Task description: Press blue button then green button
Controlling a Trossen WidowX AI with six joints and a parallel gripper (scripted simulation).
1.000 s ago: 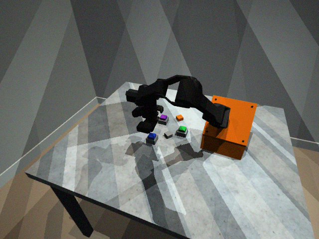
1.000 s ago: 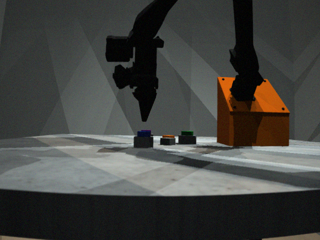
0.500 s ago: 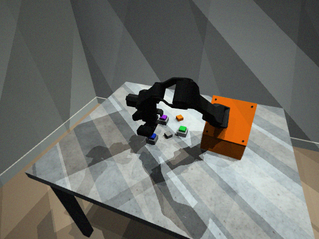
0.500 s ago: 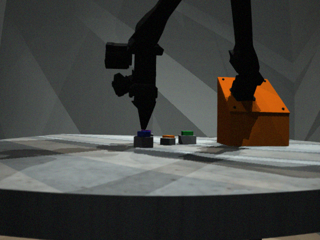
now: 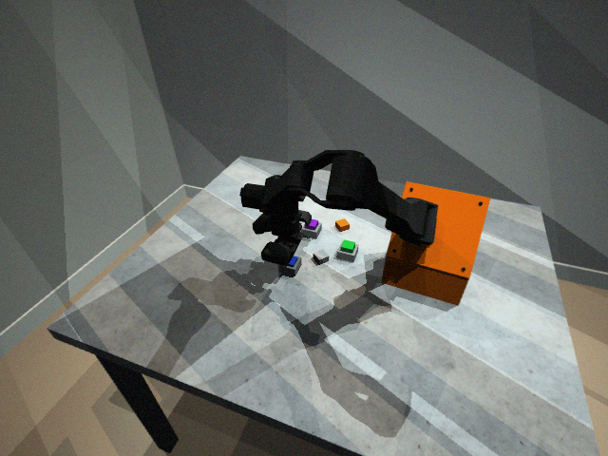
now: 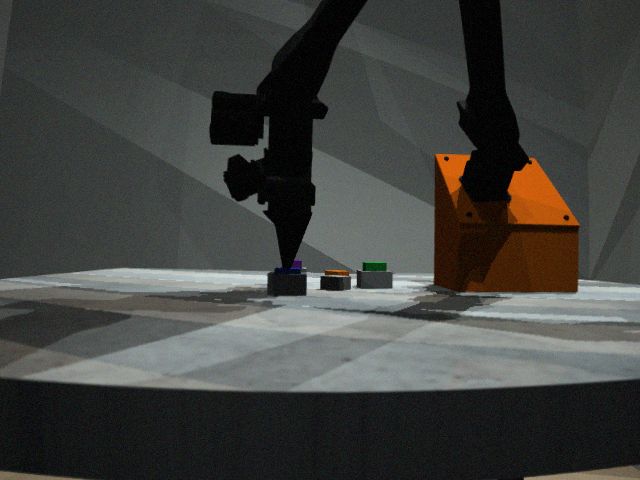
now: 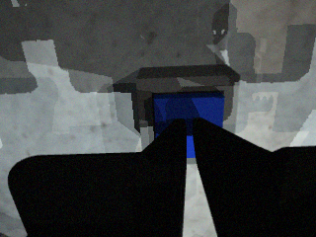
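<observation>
The blue button lies 10 mm below my gripper tip. The rest, counted from my gripper tip: green button 140 mm behind, 100 mm to the right; purple button 10 mm behind, 160 mm to the right; small grey block 70 mm behind, 60 mm to the right, 20 mm below.
</observation>
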